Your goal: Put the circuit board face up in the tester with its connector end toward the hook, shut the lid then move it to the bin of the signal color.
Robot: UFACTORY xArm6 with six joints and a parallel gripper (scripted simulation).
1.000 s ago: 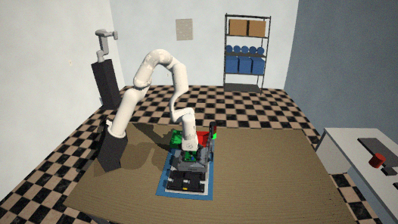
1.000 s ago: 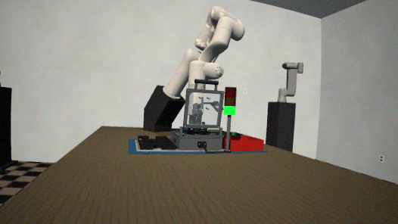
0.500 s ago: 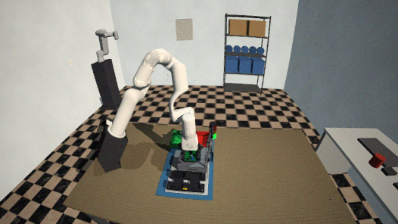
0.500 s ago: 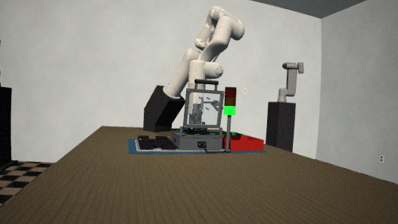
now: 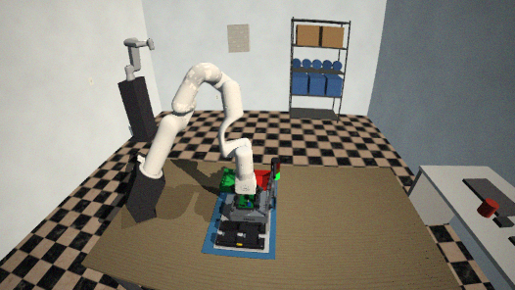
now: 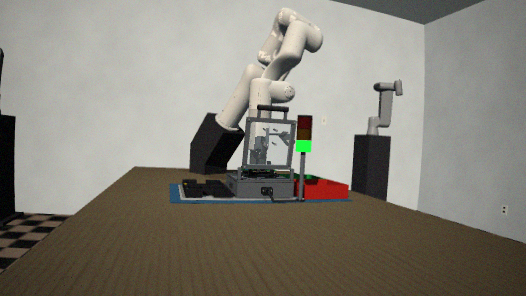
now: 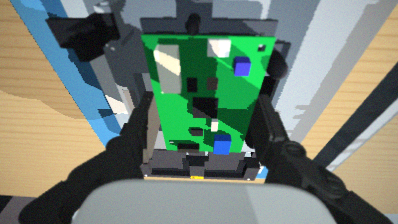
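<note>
Right now my hand is 10 mm short of the tester plate, 10 mm to the right of it and 20 mm above it. From my hand the other things lie so: green circuit board: 10 mm below; black latch hook: 60 mm behind, 60 mm to the left; tester lid: 120 mm ahead, 90 mm above.
</note>
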